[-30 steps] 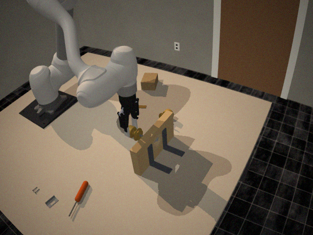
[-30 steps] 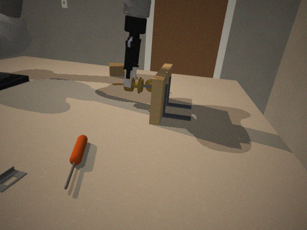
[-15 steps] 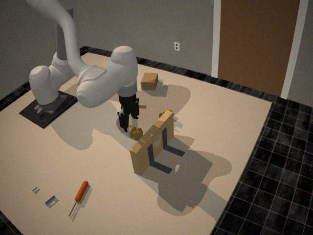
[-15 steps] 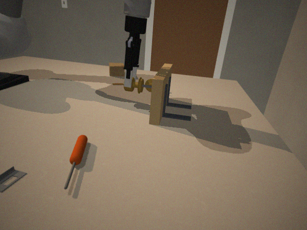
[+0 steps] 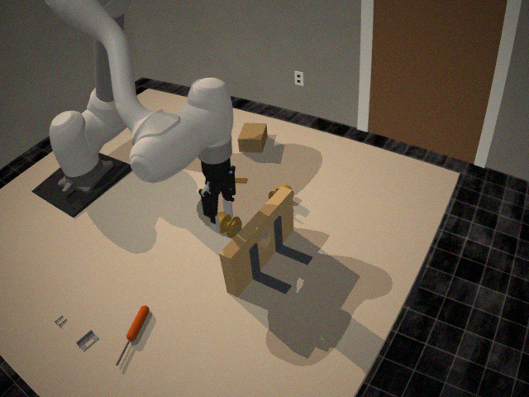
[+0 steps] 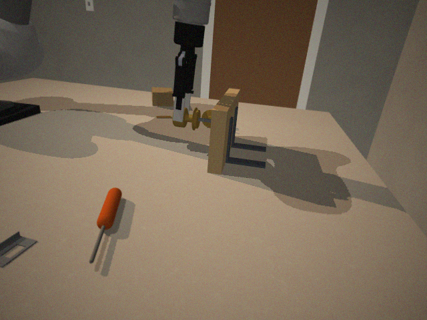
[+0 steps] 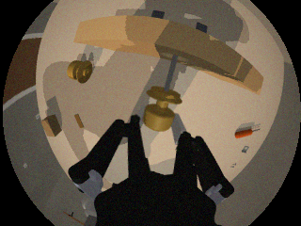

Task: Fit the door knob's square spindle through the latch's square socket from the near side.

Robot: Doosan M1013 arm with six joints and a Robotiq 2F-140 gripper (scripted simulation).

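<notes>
My hand is 4 cm short of the brass door knob, 1 cm to the left of it and 3 cm above it. From my hand the other things lie so: brass round piece (9 cm ahead, 23 cm to the left, 9 cm below); then latch socket (13 cm ahead, 2 cm to the right, 3 cm below); then upright wooden board (13 cm ahead, 2 cm to the right, 3 cm below).
</notes>
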